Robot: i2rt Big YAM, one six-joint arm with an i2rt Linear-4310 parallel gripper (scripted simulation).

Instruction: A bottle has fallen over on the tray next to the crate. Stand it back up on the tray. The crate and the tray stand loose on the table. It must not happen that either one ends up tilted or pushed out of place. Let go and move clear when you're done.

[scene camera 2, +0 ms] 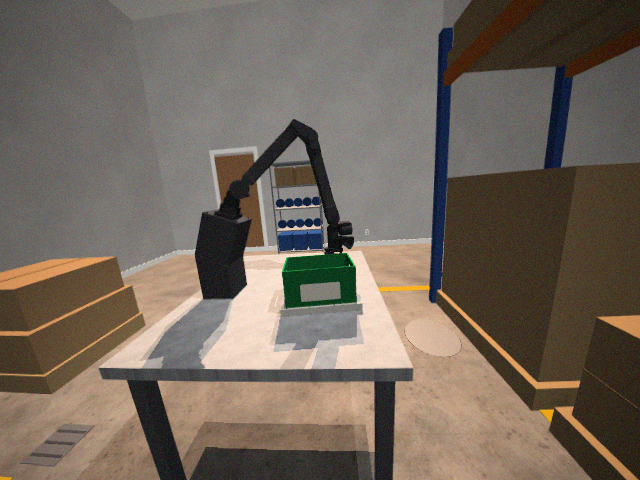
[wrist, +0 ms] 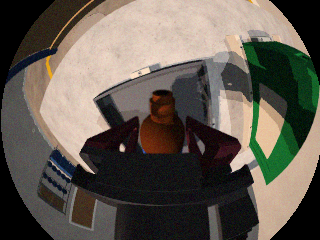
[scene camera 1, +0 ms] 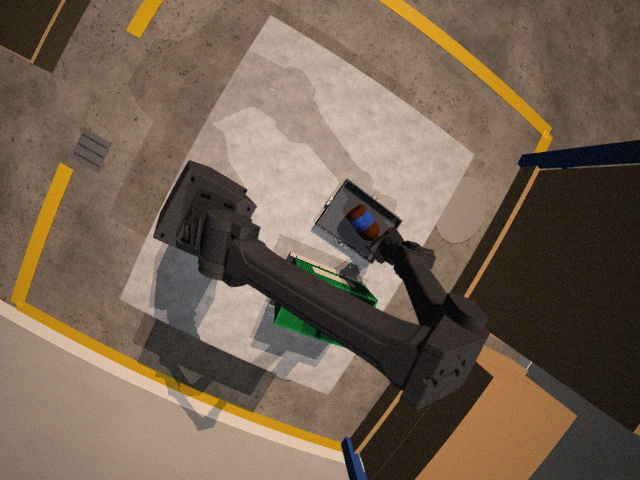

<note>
I see my gripper (wrist: pixel 162 120), a brown bottle (wrist: pixel 163 131), a grey tray (scene camera 1: pixel 333 220) and a green crate (scene camera 2: pixel 315 280).
The grey tray also shows in the wrist view (wrist: pixel 191 89). Scene camera 2 misses the brown bottle, which is hidden by the green crate. Scene camera 2 does not show the grey tray, which is hidden by the green crate.
</note>
